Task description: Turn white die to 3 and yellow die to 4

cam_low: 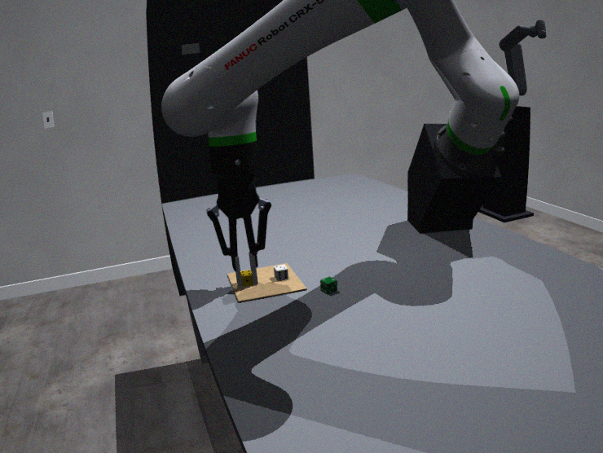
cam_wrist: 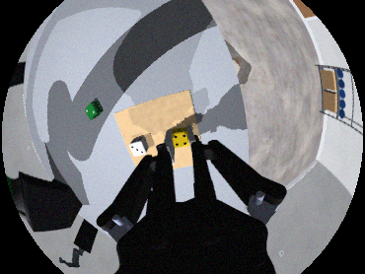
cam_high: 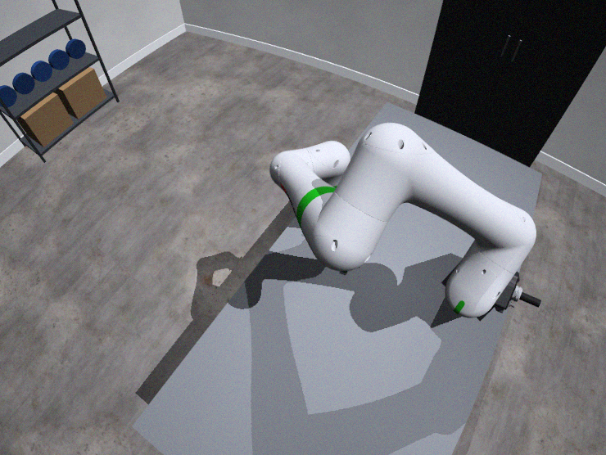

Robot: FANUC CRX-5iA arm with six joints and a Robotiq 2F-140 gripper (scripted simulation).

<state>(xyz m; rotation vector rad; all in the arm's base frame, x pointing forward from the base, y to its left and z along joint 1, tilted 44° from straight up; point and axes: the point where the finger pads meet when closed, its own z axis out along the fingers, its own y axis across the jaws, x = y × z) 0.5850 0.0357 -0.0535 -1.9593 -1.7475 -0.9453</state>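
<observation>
The yellow die is 2 cm below my hand. Also, from my hand: white die (7 cm behind, 2 cm below); then tan mat (4 cm below, 4 cm behind); then green die (15 cm behind, 9 cm to the left, 3 cm below).
</observation>
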